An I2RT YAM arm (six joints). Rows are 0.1 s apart.
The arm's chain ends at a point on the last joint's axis. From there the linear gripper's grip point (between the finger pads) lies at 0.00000 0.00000 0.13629 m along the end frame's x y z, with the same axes.
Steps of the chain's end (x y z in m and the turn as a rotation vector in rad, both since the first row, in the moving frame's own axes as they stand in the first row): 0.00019, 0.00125, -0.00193, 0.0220, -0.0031, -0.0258; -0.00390, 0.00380, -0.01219, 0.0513, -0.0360, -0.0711; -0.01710, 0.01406, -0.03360, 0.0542, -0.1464, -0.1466; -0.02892, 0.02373, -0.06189, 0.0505, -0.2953, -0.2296; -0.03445, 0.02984, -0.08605, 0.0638, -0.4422, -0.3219; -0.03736, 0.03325, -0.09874, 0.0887, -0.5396, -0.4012; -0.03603, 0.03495, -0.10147, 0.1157, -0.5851, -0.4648; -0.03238, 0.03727, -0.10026, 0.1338, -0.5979, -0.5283; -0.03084, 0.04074, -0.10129, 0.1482, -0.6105, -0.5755; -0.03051, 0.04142, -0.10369, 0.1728, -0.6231, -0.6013; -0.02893, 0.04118, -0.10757, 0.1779, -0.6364, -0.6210; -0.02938, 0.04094, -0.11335, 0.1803, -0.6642, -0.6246
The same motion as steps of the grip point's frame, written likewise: -0.00027, -0.00174, -0.00196, 0.0220, -0.0031, -0.0258; -0.00905, -0.00301, -0.01246, 0.0513, -0.0360, -0.0711; -0.03744, 0.00819, -0.03525, 0.0542, -0.1464, -0.1466; -0.06900, 0.02158, -0.06793, 0.0505, -0.2953, -0.2296; -0.09308, 0.03103, -0.09931, 0.0638, -0.4422, -0.3219; -0.10773, 0.03626, -0.11835, 0.0887, -0.5396, -0.4012; -0.11188, 0.03831, -0.12458, 0.1157, -0.5851, -0.4648; -0.10983, 0.04134, -0.12448, 0.1338, -0.5979, -0.5283; -0.10981, 0.04543, -0.12660, 0.1482, -0.6105, -0.5755; -0.11145, 0.04473, -0.13038, 0.1728, -0.6231, -0.6013; -0.11128, 0.04526, -0.13534, 0.1779, -0.6364, -0.6210; -0.11456, 0.04605, -0.14337, 0.1803, -0.6642, -0.6246
